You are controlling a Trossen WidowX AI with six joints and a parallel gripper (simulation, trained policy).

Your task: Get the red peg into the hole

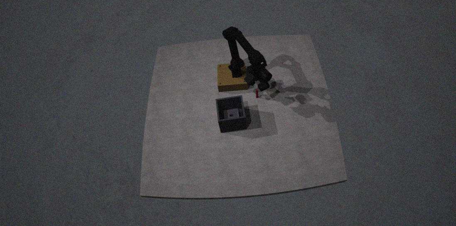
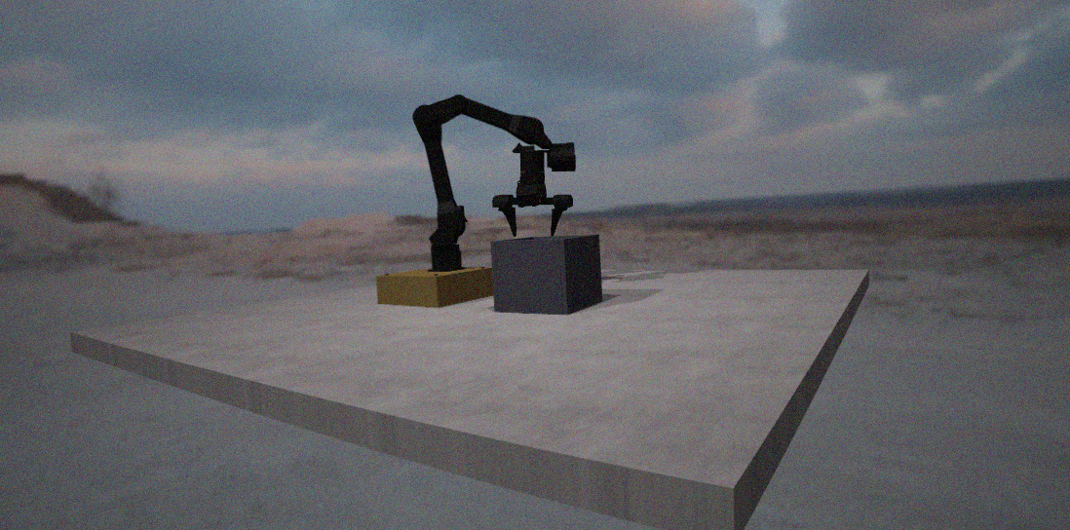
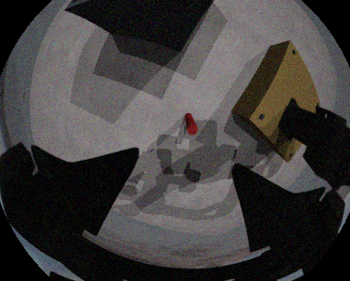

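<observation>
My gripper tip is now 1 cm to the left of the red peg and 9 cm above it. Round my gripper tip: grey plate (14 cm ahead, 19 cm to the right, 9 cm below).
</observation>
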